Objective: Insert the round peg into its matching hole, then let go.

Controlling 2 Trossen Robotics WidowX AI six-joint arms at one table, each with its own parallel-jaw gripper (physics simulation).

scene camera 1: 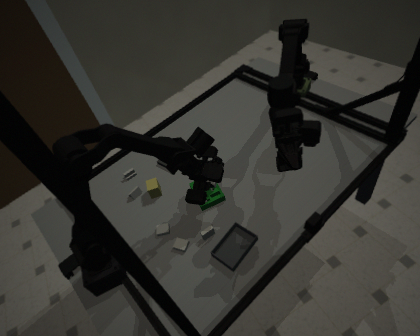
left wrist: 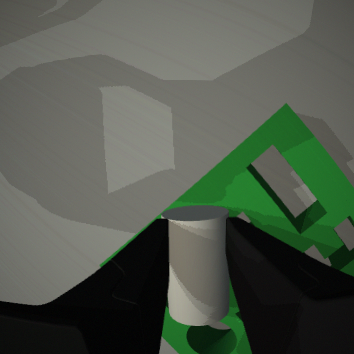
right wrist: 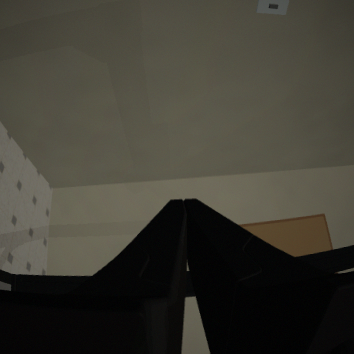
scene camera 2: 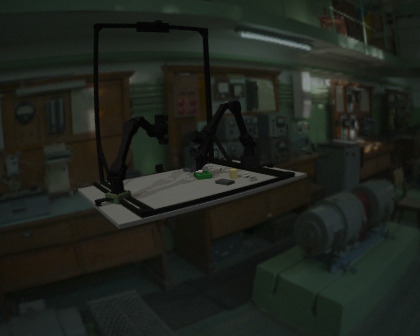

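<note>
The light grey round peg point(left wrist: 197, 270) is upright between the fingers of my left gripper point(left wrist: 196, 229) point(scene camera 1: 196, 197) point(scene camera 2: 200, 164), which is shut on it. The green block with shaped holes point(left wrist: 240, 192) point(scene camera 1: 215, 199) point(scene camera 2: 203, 175) lies on the table under that gripper. In the left wrist view a round hole point(left wrist: 210, 341) shows just below the peg's lower end, partly covered by it; the peg's lower end looks above the block. The fingers hide part of the block. My right gripper point(right wrist: 182, 211) point(scene camera 1: 289, 164) point(scene camera 2: 162, 137) is shut and empty, raised above the table.
A yellow block point(scene camera 1: 153, 188) point(scene camera 2: 233, 173) stands left of the green block in scene camera 1. Pale pieces point(scene camera 1: 162, 229) point(scene camera 1: 181, 244) point(scene camera 1: 207, 232) point(scene camera 1: 135, 192) point(scene camera 1: 129, 173) lie around it. A dark open tray point(scene camera 1: 224, 238) point(scene camera 2: 225, 182) lies in front. A dark frame borders the table.
</note>
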